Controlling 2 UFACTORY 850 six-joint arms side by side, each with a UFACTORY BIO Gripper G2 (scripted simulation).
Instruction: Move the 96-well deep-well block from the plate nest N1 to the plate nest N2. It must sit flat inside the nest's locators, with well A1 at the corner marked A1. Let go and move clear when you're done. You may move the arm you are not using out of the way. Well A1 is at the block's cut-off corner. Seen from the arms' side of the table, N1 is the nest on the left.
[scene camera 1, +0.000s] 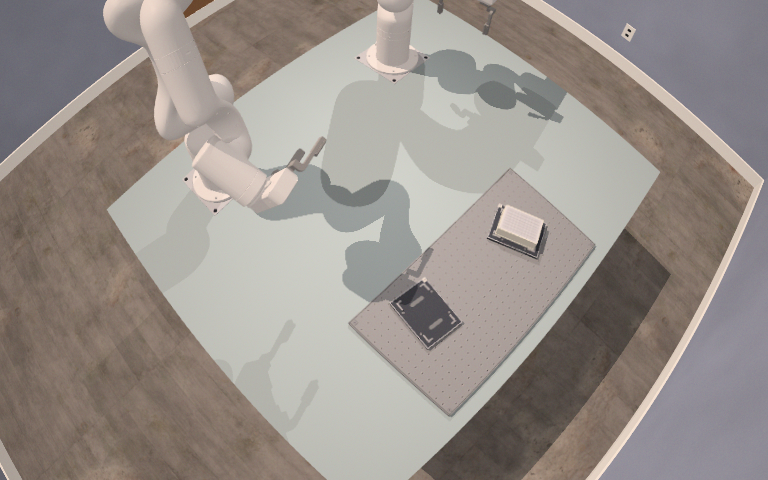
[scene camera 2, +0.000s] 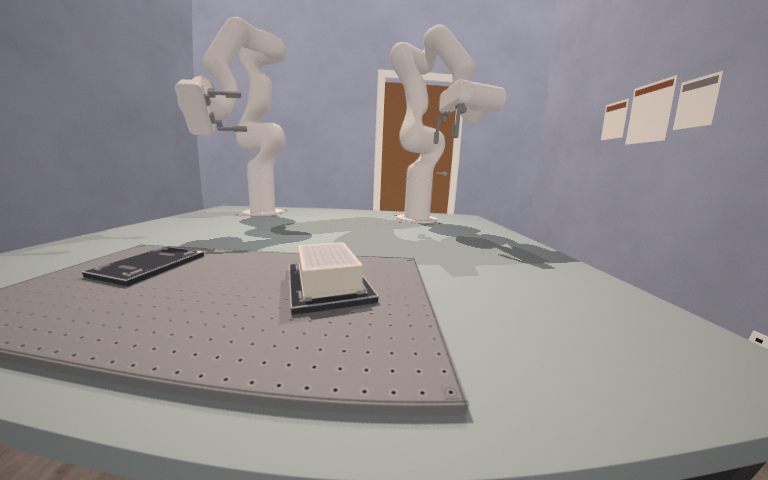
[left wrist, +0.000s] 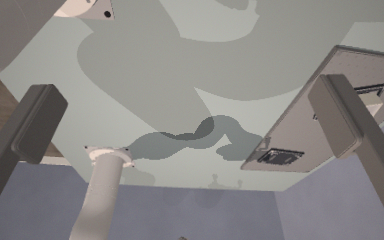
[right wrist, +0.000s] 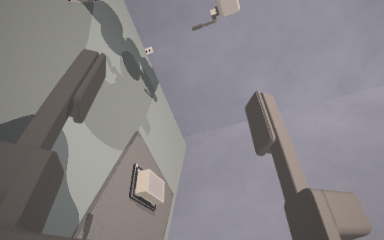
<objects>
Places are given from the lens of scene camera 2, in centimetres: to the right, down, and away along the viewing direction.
my left gripper (scene camera 2: 444, 140): 21, -35, 81
my right gripper (scene camera 2: 243, 112): -45, -41, 70
</objects>
